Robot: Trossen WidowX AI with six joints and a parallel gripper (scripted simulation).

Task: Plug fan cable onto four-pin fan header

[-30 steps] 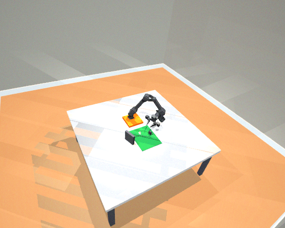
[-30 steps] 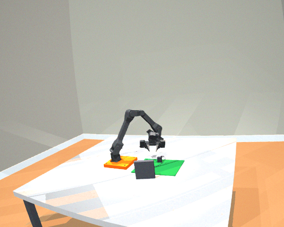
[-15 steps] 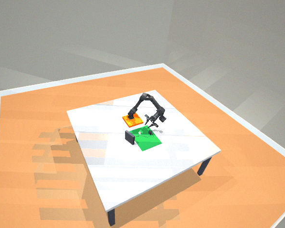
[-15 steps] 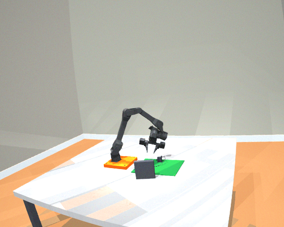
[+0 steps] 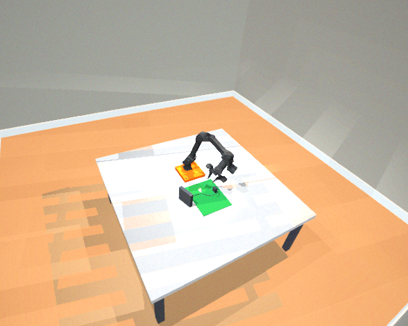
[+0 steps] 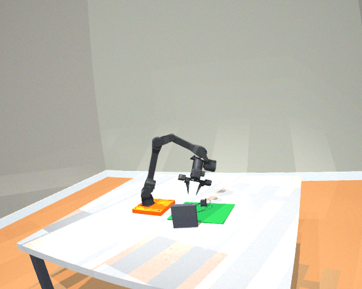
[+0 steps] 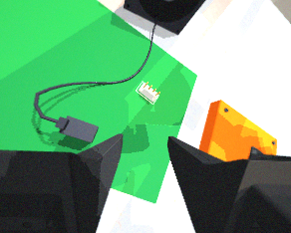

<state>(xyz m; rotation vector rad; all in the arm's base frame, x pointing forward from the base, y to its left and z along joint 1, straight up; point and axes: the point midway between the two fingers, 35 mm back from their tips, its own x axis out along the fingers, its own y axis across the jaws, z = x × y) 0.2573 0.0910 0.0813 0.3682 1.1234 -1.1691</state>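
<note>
Now: the fan plug 6 cm ahead of my gripper tip, 2 cm to the left of it and 5 cm below it. Round my gripper tip: green board: 8 cm ahead, 5 cm to the right, 9 cm below; then pale header: 1 cm ahead, 8 cm to the right, 8 cm below; then dark grey fan: 6 cm ahead, 22 cm to the right, 2 cm below.
</note>
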